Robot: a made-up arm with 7 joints.
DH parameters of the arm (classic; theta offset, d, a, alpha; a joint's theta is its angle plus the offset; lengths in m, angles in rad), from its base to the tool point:
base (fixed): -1.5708 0.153 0 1.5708
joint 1: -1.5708 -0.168 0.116 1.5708
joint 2: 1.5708 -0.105 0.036 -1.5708
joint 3: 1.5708 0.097 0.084 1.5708
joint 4: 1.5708 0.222 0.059 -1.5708
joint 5: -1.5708 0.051 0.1 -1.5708
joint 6: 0 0.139 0.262 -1.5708
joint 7: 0 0.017 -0.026 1.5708
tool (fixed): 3.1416 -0.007 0 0
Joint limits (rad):
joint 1: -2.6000..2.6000
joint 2: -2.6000..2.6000
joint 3: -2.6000..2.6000
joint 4: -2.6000..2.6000
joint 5: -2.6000..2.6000
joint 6: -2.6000..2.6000
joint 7: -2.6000..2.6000
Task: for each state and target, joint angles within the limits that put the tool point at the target. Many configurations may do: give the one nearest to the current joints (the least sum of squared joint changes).
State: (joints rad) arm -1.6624 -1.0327 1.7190 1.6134 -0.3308 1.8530 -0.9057
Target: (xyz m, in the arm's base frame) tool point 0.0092 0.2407 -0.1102
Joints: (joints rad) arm -1.7671 -1.1649 1.8424 2.0252 -0.2626 2.3365 -0.8760
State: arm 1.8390 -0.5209 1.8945 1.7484 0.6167 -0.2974 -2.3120
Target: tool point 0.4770 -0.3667 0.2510
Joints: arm 1.2676 -0.6981 2.2580 2.4372 1.3443 -0.9060 -2.3238
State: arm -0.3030 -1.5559 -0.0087 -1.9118 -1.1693 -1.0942 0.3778
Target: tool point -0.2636 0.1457 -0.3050
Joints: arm -0.3671 -1.4031 -0.1534 -1.7806 -1.4011 -1.0110 0.3520
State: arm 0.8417 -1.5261 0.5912 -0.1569 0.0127 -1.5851 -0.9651
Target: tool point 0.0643 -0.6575 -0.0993
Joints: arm 0.8785 -1.8989 0.6656 -0.1066 -0.1147 -1.2483 -0.9898
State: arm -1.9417 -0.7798 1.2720 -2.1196 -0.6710 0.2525 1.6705
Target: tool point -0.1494 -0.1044 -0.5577
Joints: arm -1.1586 -0.7056 0.9085 -2.0300 -0.4624 -0.1840 1.8523
